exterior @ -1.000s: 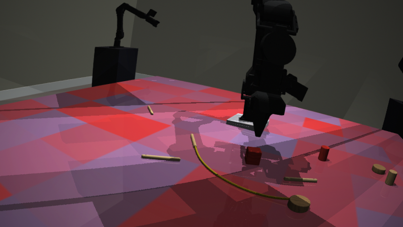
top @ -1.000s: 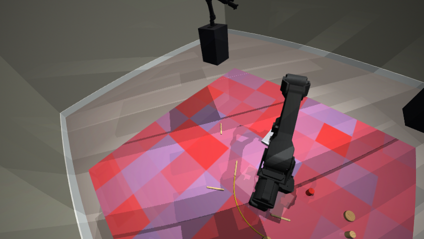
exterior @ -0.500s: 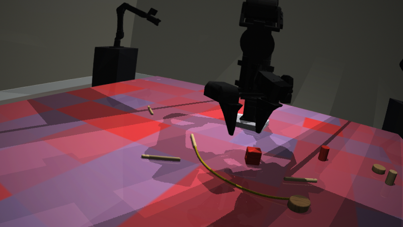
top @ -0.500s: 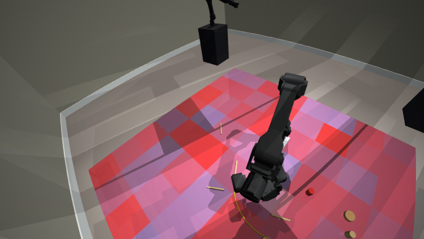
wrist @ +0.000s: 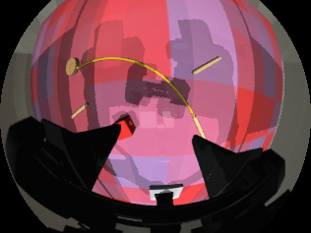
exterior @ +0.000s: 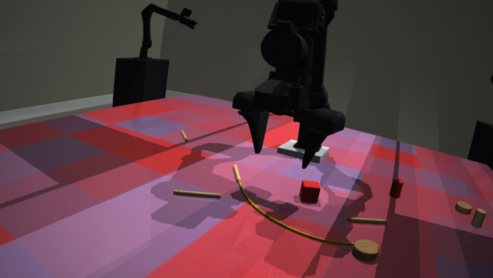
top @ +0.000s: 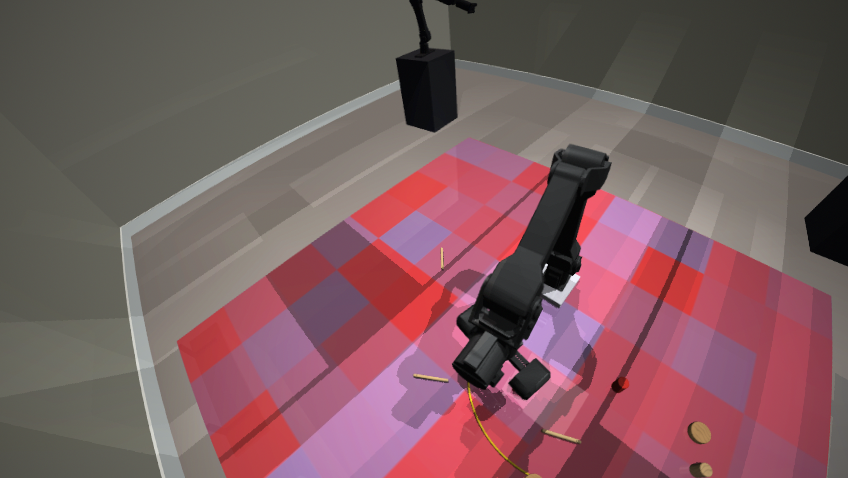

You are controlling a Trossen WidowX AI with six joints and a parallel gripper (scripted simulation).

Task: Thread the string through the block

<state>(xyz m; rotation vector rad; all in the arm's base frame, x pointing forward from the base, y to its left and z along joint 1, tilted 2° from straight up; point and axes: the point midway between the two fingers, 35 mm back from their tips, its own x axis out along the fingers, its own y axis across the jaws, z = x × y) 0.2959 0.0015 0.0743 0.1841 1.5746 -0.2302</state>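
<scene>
The thin wooden stick is 8 cm to the right of my gripper tip, 6 cm below it and 2 cm behind it. Round my gripper tip: red cylinder (23 cm to the left, 12 cm behind, 4 cm below); then red block (6 cm to the left, 5 cm below, 1 cm behind); then round wooden button (17 cm to the left, 14 cm ahead, 5 cm below).
</scene>
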